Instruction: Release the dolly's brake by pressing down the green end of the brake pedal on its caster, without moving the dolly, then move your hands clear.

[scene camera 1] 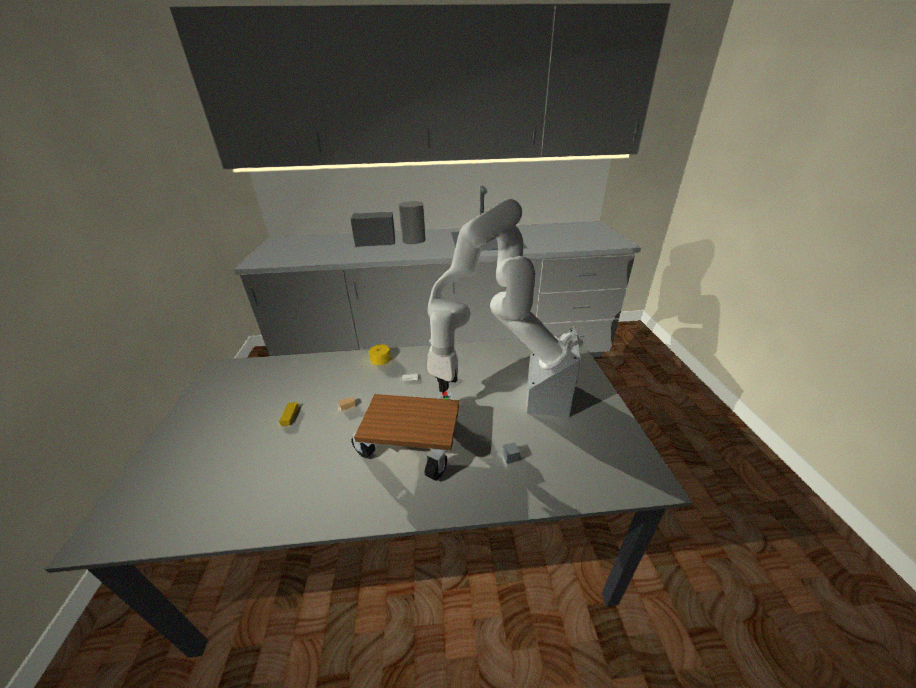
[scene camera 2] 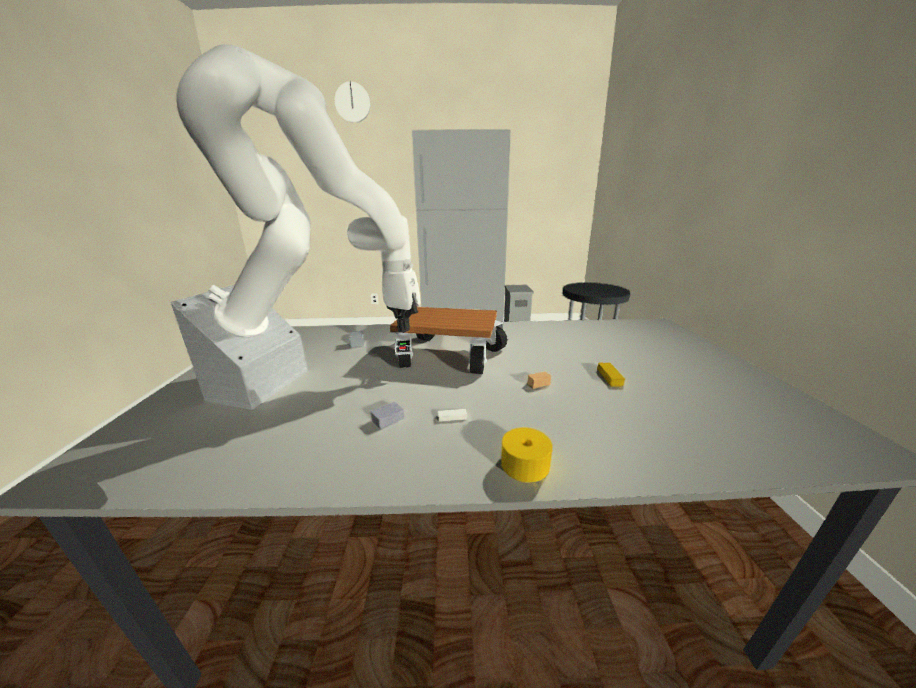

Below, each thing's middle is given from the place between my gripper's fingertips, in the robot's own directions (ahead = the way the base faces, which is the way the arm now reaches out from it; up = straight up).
I see the dolly (scene camera 1: 420, 422) 16 cm ahead of my hand, 8 cm to the left of it and 7 cm below it. Also, from my hand: yellow cylinder (scene camera 2: 526, 453) (18 cm ahead, 45 cm to the right, 10 cm below).
